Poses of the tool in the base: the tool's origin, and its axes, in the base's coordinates. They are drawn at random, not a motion.
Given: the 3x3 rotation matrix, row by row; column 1 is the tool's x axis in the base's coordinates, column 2 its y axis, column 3 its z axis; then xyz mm. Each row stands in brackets.
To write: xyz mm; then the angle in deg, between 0 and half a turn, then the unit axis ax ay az. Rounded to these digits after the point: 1 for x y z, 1 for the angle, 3 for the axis.
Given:
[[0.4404 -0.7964 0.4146], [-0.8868 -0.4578 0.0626], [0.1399 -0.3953 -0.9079]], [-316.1 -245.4 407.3]
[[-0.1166 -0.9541 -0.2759], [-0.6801 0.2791 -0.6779], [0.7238 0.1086 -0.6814]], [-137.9 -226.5 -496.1]
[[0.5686 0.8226 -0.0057], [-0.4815 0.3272 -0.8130], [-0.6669 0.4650 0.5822]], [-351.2 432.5 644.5]
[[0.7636 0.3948 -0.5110], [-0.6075 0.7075 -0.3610], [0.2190 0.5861 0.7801]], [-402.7 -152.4 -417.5]
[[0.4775 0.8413 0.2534], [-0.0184 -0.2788 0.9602], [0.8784 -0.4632 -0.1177]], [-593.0 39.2 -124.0]
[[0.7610 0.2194 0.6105], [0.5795 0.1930 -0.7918], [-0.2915 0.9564 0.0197]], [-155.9 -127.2 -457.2]
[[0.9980 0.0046 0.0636], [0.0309 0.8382 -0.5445], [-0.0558 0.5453 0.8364]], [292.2 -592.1 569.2]
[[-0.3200 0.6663 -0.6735], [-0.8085 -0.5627 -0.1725], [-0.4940 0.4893 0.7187]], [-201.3 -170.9 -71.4]
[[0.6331 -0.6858 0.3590], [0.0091 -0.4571 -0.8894], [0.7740 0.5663 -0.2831]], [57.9 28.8 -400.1]
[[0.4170 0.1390 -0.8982], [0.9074 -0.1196 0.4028], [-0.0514 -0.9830 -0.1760]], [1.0 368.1 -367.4]
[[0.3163 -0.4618 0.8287], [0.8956 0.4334 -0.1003], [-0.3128 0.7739 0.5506]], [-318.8 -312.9 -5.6]
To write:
-316.1 -245.4 407.3 164.3 -0.845 0.507 -0.167
-137.9 -226.5 -496.1 139.4 0.604 -0.768 0.211
-351.2 432.5 644.5 76.2 0.658 0.340 -0.672
-402.7 -152.4 -417.5 51.3 0.607 -0.468 -0.642
-593.0 39.2 -124.0 117.4 -0.801 -0.352 -0.484
-155.9 -127.2 -457.2 90.8 0.874 0.451 0.180
292.2 -592.1 569.2 33.3 0.994 0.109 0.024
-201.3 -170.9 -71.4 125.6 0.407 -0.110 -0.907
57.9 28.8 -400.1 123.6 0.874 -0.249 0.417
1.0 368.1 -367.4 116.1 -0.771 -0.471 0.428
-318.8 -312.9 -5.6 81.4 0.442 0.577 0.686

